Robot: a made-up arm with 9 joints. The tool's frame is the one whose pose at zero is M. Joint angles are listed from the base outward.
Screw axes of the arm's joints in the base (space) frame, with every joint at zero. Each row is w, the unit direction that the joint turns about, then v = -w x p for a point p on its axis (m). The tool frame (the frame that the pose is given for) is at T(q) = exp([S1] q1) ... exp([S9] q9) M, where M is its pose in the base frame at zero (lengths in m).
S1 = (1, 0, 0, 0, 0.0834, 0)
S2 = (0, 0, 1, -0.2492, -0.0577, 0)
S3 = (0, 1, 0, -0.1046, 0, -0.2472)
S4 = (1, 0, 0, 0, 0.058, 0.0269)
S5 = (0, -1, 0, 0.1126, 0, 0.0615)
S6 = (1, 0, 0, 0, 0.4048, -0.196)
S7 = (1, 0, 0, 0, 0.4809, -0.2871)
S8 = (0, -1, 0, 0.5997, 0, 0.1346)
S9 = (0, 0, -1, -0.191, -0.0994, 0)
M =
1 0 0 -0.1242
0 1 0 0.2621
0 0 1 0.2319
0 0 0 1
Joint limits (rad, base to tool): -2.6..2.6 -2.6..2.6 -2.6..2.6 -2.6..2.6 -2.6..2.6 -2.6..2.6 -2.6..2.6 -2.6..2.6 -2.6..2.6
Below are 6 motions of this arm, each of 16 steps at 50 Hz.
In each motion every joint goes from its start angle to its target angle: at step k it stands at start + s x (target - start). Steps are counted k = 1, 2, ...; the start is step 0. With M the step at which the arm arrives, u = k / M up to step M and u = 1 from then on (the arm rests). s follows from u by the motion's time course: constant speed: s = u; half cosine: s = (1 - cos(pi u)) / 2; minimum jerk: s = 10 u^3 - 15 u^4 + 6 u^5.
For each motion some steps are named. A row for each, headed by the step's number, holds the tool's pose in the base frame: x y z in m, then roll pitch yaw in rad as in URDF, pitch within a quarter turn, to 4 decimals.
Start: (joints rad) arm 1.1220 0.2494 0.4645 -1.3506 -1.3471 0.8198 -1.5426 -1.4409 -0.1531
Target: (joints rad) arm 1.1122 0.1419 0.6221 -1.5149 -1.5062 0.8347 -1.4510 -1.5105 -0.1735
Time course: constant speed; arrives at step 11
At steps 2, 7, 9, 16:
2: -0.0200 0.6361 0.4363 -2.8071 0.0859 -1.9860
7: 0.0090 0.7085 0.3552 -2.8303 -0.0722 -2.0281
9: 0.0171 0.7343 0.3206 -2.8343 -0.1349 -2.0431
16: 0.0232 0.7583 0.2850 -2.8353 -0.1971 -2.0576

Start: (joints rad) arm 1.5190 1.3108 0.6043 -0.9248 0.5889 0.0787 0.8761 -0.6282 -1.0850
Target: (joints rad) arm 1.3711 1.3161 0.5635 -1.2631 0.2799 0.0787 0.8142 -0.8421 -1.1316
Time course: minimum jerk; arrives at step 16
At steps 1, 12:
1: -0.5925 0.0892 -0.6742 -0.6513 -0.1482 2.9825
12: -0.5918 -0.0379 -0.6952 -0.2012 0.0897 2.5731

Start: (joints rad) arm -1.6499 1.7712 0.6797 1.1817 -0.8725 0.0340 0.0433 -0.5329 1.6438
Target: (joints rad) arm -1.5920 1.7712 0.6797 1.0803 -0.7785 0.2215 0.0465 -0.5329 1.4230
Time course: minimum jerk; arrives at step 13
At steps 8, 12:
8: -0.0601 0.1881 0.3251 2.9160 -0.7404 -1.0560
12: -0.0745 0.1986 0.3223 3.0201 -0.7697 -1.1486

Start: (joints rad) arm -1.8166 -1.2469 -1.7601 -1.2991 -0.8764 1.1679 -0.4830 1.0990 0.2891
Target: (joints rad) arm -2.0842 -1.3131 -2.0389 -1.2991 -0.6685 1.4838 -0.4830 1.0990 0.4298
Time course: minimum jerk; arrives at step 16
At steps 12, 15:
12: 0.3517 0.4497 -0.4717 -1.6567 0.7707 -2.6308
15: 0.3562 0.4168 -0.4968 -1.5598 0.7101 -2.5780

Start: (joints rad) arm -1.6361 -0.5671 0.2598 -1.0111 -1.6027 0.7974 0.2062 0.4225 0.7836
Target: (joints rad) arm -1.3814 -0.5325 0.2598 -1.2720 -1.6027 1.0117 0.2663 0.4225 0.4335
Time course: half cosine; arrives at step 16
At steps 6, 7, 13, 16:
6: 0.2699 -0.5145 0.0798 1.1040 -0.5963 2.7923
7: 0.2686 -0.5185 0.0743 1.1063 -0.6203 2.8081
13: 0.2621 -0.5367 0.0440 1.1180 -0.7618 2.8972
16: 0.2612 -0.5392 0.0389 1.1195 -0.7866 2.9125

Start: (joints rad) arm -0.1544 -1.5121 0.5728 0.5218 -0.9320 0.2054 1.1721 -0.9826 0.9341
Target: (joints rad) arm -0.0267 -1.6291 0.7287 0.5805 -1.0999 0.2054 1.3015 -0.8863 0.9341
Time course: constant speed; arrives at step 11
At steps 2, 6, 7, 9, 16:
2: 0.4111 -0.4450 0.5287 -3.1025 0.2082 0.8224
6: 0.4010 -0.5336 0.4567 -2.9801 0.0733 0.7697
7: 0.3980 -0.5540 0.4365 -2.9483 0.0405 0.7548
9: 0.3912 -0.5922 0.3937 -2.8831 -0.0237 0.7226
16: 0.3838 -0.6269 0.3480 -2.8155 -0.0860 0.6872

